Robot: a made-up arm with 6 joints. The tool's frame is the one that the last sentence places. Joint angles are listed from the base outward.
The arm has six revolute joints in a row. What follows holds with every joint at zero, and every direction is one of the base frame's. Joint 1 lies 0.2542 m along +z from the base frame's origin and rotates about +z. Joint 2 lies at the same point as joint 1 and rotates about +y. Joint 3 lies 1.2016 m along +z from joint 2 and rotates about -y. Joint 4 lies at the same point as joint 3 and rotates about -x. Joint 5 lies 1.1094 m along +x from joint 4 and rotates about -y. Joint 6 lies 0.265 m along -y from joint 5 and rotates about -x. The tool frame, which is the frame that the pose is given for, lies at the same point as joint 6; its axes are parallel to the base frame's.
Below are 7 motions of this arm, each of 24 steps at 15 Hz.
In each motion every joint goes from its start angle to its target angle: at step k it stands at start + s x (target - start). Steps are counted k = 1, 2, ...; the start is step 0. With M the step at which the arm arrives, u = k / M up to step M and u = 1 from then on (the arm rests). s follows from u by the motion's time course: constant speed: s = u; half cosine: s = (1 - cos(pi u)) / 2; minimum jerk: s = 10 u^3 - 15 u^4 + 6 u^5.
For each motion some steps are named. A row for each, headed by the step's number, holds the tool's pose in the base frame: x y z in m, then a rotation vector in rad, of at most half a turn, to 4 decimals.
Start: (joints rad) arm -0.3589 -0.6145 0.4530 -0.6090 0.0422 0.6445
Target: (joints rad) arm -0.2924 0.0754 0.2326 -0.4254 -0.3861 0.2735
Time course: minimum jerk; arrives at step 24
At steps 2, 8, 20, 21, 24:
2: -0.0927 -0.1975 2.1341 -0.2151 -1.0808 -0.3614
8: 0.1843 -0.3032 2.0866 -0.1516 -0.8258 -0.2989
20: 1.0511 -0.5706 1.5543 0.1520 0.1378 -0.1508
21: 1.0686 -0.5747 1.5345 0.1603 0.1631 -0.1491
24: 1.0827 -0.5780 1.5181 0.1672 0.1840 -0.1477

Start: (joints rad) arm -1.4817 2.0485 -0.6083 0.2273 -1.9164 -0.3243
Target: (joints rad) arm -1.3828 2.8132 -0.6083 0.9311 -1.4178 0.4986
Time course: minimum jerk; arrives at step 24
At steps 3, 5, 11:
3: -0.2473 -0.1238 -0.8720 -0.8357 -1.6655 -0.8906
5: -0.2481 -0.0868 -0.8829 -0.8278 -1.6739 -0.9473
11: -0.2583 0.2049 -0.9181 -0.7693 -1.6463 -1.4353

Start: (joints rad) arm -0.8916 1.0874 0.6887 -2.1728 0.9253 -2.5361
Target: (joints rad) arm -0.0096 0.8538 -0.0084 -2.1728 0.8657 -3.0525
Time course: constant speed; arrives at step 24
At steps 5, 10, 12, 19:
5: 1.5470 -1.1264 0.1444 -0.8839 1.8036 -0.3423
10: 1.6365 -0.7726 0.1133 -0.9537 1.7394 -0.2312
12: 1.6488 -0.6309 0.1024 -0.9813 1.7158 -0.1873
19: 1.5907 -0.1585 0.0725 -1.0792 1.6415 -0.0379

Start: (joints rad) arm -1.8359 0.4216 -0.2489 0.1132 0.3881 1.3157
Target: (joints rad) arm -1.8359 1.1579 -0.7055 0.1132 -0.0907 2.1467
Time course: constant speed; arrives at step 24
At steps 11, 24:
11: -0.5788 -1.1269 0.0955 -0.3878 1.6445 -0.4231
24: -0.4661 -0.7120 -0.3345 -0.0559 1.3615 0.5879

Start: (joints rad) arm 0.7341 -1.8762 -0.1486 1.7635 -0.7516 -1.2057
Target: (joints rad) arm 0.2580 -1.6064 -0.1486 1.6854 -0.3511 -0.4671
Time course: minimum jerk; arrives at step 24
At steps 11, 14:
11: -1.3035 -0.7202 1.1227 0.1889 -1.2602 -0.6159
14: -1.3214 -0.5539 1.2138 -0.1151 -1.2248 -0.7281

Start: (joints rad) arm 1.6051 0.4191 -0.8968 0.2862 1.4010 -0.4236
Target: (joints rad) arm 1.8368 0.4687 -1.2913 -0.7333 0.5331 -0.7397
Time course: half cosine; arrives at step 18
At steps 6, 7, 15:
6: 0.2021 0.6914 0.2489 0.1678 0.5907 1.5856
7: 0.1953 0.6398 0.2394 0.1262 0.6796 1.4838
15: 0.1520 0.2470 0.2587 -0.1020 1.1733 0.5825

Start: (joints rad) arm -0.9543 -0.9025 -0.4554 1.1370 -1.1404 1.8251
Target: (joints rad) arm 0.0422 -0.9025 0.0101 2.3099 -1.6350 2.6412
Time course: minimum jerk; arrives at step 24
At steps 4, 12, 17, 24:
4: -0.1171 -0.0135 1.7139 -1.5846 2.3707 -0.2492
12: -0.2022 0.1441 1.8999 1.6154 -2.4565 0.1862
17: -0.3538 0.1806 1.9757 1.3728 -2.4376 0.2274
24: -0.4266 0.1607 1.9962 1.2854 -2.4900 0.2330

